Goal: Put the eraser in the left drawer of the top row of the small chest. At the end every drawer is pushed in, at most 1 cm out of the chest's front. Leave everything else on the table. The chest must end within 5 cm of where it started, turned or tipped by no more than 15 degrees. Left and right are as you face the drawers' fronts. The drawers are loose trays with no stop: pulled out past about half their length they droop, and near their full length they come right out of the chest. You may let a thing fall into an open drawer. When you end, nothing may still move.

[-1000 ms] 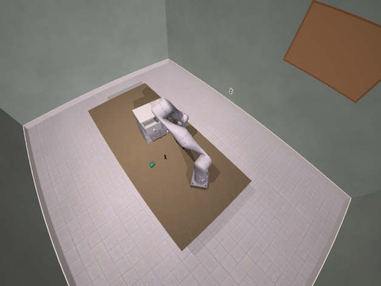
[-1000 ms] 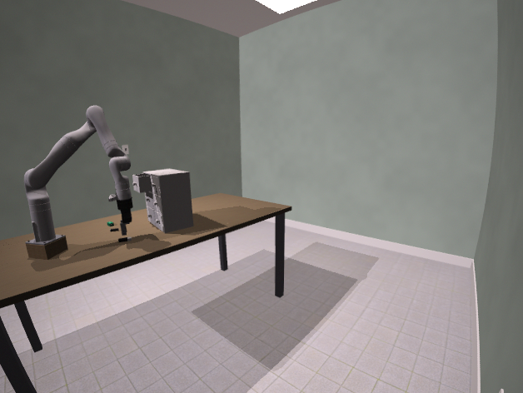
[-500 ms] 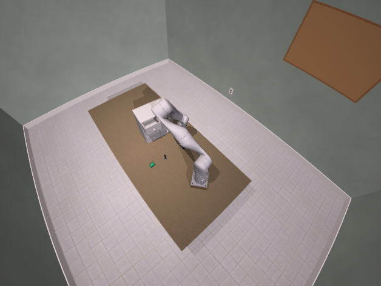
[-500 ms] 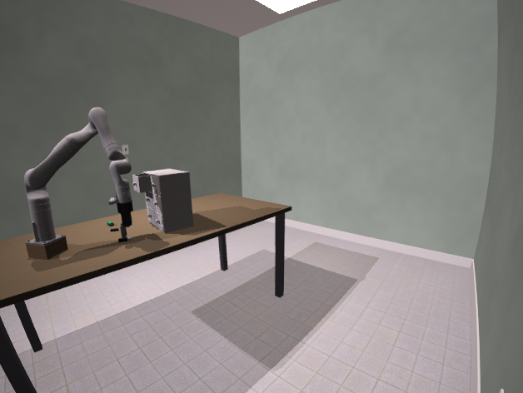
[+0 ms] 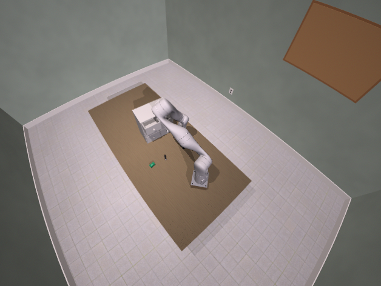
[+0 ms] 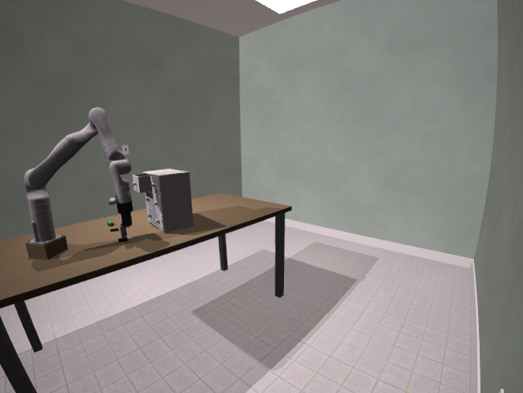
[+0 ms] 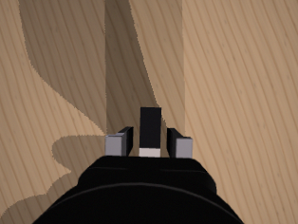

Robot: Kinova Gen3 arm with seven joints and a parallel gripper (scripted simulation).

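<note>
The black stick-shaped object lies 20 cm to the left of my hand, 3 cm below it and 1 cm ahead of it. Round my hand: green eraser 33 cm to the left, 3 cm below, 3 cm ahead.
</note>
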